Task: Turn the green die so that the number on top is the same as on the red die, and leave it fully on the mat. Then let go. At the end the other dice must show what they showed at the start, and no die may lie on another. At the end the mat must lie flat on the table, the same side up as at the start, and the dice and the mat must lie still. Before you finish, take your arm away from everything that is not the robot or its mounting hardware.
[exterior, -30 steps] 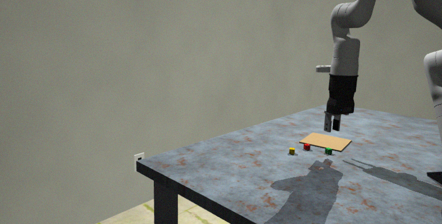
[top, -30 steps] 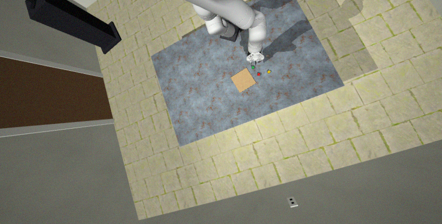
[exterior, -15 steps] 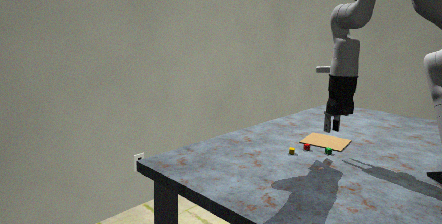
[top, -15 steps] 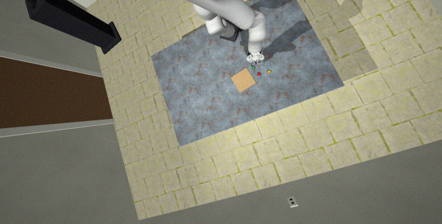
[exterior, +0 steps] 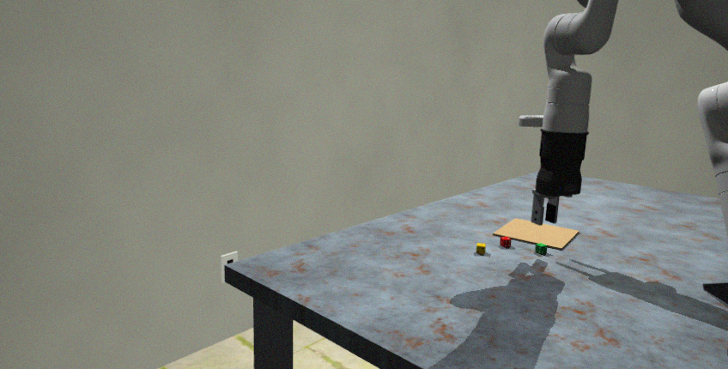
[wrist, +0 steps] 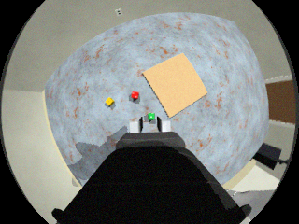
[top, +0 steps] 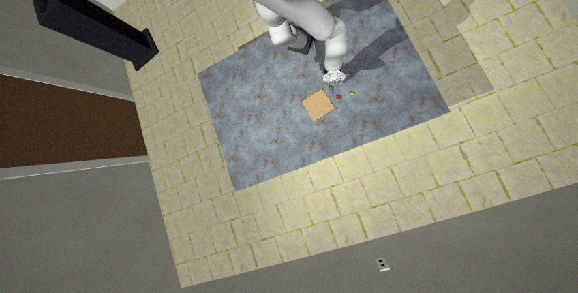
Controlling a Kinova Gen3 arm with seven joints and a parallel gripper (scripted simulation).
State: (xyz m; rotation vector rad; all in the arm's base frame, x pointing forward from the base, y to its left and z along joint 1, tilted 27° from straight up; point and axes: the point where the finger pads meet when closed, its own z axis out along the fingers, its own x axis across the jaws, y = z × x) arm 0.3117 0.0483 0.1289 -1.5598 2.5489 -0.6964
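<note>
Now: hand 7 cm above the green die. From my hand the other things lie so: red die 7 cm ahead, 7 cm below; then tan mat 4 cm ahead, 12 cm to the right, 8 cm below; then yellow die 9 cm ahead, 7 cm to the left, 7 cm below.
</note>
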